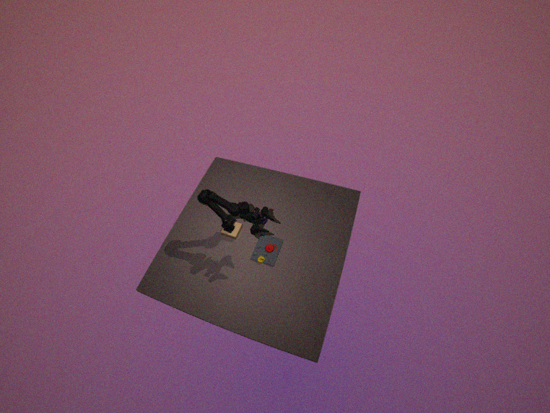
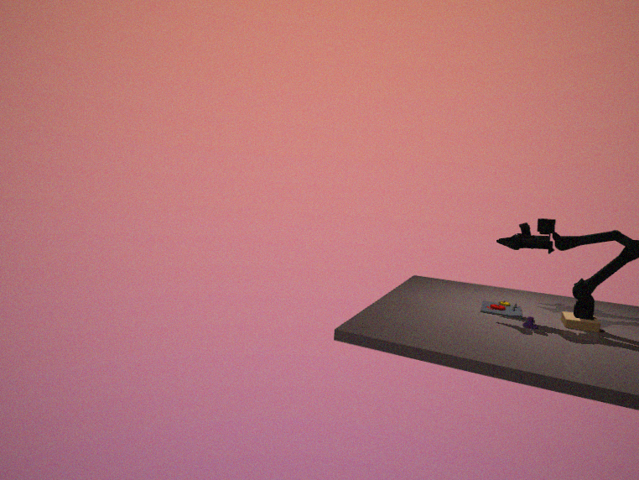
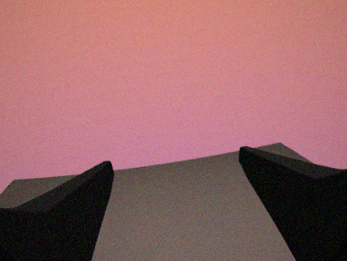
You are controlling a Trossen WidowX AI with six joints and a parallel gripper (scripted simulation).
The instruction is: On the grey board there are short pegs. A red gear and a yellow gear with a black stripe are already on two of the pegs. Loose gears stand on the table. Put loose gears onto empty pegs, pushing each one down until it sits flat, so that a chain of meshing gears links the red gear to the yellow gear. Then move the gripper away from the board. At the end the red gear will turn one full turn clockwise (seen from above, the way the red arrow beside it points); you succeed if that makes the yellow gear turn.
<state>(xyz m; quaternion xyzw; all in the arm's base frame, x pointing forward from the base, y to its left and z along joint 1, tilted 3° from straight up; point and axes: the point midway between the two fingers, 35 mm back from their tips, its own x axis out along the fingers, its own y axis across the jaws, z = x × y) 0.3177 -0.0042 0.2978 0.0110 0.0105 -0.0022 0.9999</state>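
Now: gripper tip 170 mm past the purple gear, 170 mm to the right of it and 310 mm above it. The rest, counted from my gripper tip: red arrow: 10 mm to the left, 310 mm below; then red gear: 30 mm behind, 20 mm to the right, 310 mm below; then yellow gear: 50 mm behind, 120 mm to the right, 310 mm below.
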